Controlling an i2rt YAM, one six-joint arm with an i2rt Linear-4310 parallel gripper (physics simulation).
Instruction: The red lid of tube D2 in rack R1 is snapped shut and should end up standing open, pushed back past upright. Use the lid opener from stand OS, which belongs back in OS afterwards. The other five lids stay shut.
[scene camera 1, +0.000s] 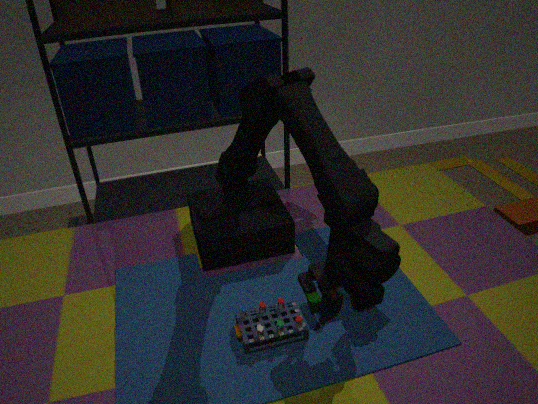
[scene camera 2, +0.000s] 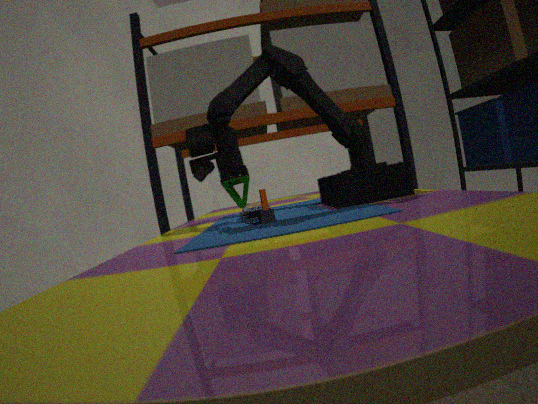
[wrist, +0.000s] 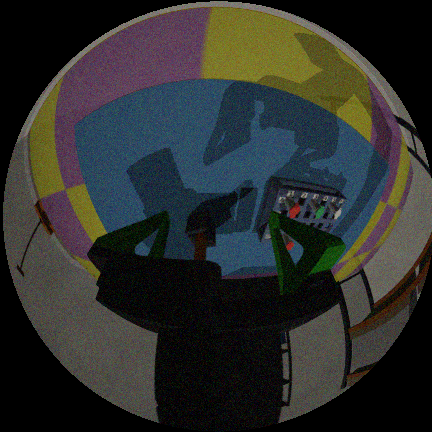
Note:
My gripper (scene camera 1: 334, 306) is open, with nothing in its grasp. Also in view: a blue mat (wrist: 187, 146).
My gripper is seen too in scene camera 2 (scene camera 2: 243, 206).

